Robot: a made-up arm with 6 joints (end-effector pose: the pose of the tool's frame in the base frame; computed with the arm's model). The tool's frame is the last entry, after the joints.
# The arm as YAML. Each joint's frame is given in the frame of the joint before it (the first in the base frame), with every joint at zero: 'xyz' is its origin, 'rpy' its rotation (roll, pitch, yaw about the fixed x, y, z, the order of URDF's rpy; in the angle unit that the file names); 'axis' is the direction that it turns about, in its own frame. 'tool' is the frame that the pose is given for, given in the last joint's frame.
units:
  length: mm
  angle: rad
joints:
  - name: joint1
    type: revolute
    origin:
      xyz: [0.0, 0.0, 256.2]
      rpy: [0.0, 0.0, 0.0]
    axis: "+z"
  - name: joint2
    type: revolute
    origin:
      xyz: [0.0, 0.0, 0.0]
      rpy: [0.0, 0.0, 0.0]
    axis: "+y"
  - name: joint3
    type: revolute
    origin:
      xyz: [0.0, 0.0, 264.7]
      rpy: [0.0, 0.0, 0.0]
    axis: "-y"
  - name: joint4
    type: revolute
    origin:
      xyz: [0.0, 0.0, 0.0]
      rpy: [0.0, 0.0, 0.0]
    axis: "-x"
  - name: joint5
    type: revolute
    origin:
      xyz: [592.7, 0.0, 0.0]
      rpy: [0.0, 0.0, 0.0]
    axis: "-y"
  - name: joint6
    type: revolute
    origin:
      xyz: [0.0, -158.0, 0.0]
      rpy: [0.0, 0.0, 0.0]
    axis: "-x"
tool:
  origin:
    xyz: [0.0, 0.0, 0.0]
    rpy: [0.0, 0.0, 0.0]
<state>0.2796 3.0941 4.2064 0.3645 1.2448 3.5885</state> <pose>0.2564 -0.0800 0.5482 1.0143 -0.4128 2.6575</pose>
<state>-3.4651 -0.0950 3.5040 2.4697 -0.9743 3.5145</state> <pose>0.4475 -0.2805 0.1697 -2.1001 -0.1958 1.4959</pose>
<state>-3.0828 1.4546 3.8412 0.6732 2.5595 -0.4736</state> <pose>0.2286 0.1372 0.6213 -1.6594 1.3732 1.8641</pose>
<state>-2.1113 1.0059 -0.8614 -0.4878 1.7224 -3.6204</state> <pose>-0.1092 0.0893 -0.1473 -0.7574 2.8118 -0.4387</pose>
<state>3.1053 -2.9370 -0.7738 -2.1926 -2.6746 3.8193</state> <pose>0.2747 -0.1021 0.5604 1.7716 -0.6185 -2.3362</pose>
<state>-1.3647 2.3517 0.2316 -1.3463 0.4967 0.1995</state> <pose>-0.0862 0.2403 -0.3552 1.4218 1.2425 -2.2920</pose>
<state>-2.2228 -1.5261 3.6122 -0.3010 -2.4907 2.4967</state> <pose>-0.0822 0.1410 -0.2911 0.6535 -0.3013 0.8096</pose>
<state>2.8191 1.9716 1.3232 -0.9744 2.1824 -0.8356</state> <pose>-0.5762 0.2861 -0.3092 2.1410 0.5418 1.4002</pose>
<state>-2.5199 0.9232 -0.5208 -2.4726 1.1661 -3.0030</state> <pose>-0.0813 -0.2107 -0.1844 2.1518 1.7093 -0.5137</pose>
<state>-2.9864 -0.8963 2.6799 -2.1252 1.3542 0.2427</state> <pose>0.8041 0.0416 0.2938 -0.8037 -1.0203 0.8560</pose>
